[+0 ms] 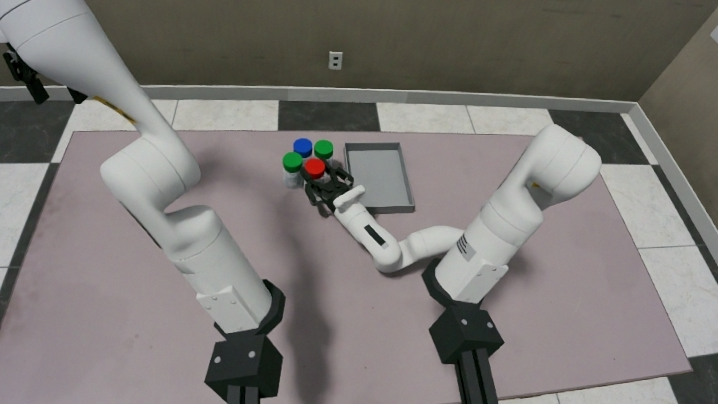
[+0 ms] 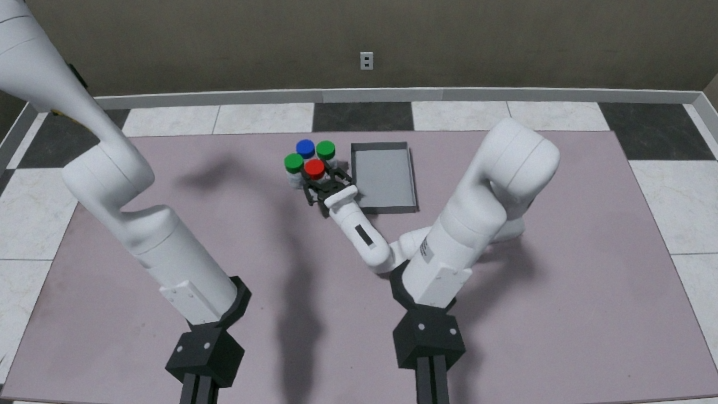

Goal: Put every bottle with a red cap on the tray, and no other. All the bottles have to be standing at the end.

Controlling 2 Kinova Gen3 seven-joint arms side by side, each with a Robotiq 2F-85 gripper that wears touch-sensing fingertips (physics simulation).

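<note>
The red-capped bottle [image 1: 314, 166] [image 2: 314, 168] stands upright at the front of a tight group. A green-capped bottle [image 1: 292, 162] [image 2: 293, 163] is at its left, another green-capped bottle [image 1: 323, 149] [image 2: 325, 149] is behind it to the right, and a blue-capped bottle [image 1: 302, 147] [image 2: 305, 148] is at the back. The grey tray [image 1: 386, 209] [image 2: 388, 210] lies right of the group. My right gripper [image 1: 317, 173] [image 2: 317, 175] is shut on the red-capped bottle, its fingers on both sides; the bottle's lower part is hidden. My left gripper [image 1: 57, 95] is open, high at the far left, partly behind its arm.
The right forearm reaches across in front of the tray's near edge toward the bottles. The other bottles stand close around the right fingertips. The left arm rises over the left side of the pink mat [image 1: 125, 301] [image 2: 125, 326]. A wall stands behind.
</note>
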